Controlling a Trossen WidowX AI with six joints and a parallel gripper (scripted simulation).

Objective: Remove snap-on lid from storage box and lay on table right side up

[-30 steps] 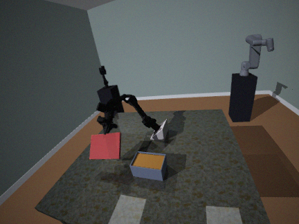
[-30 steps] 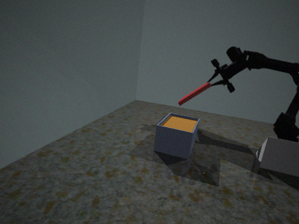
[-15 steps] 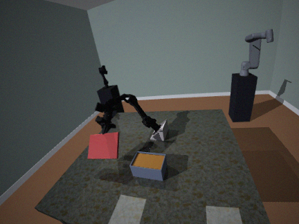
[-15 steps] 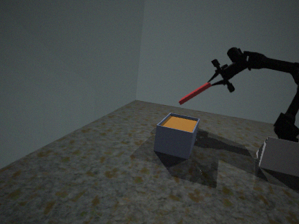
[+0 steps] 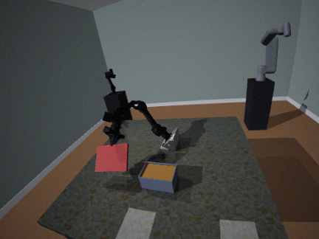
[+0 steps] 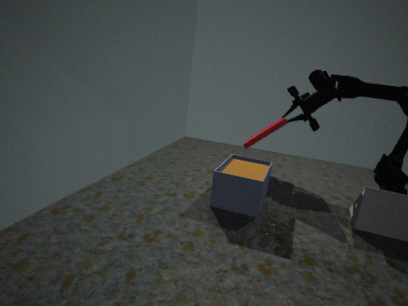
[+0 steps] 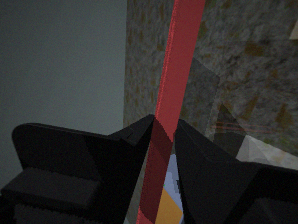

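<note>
Now: the lid 60 mm ahead of my gripper tip, 10 mm to the left of it and 50 mm below it. Also, from my gripper tip: storage box (90 mm ahead, 330 mm to the left, 160 mm below).
</note>
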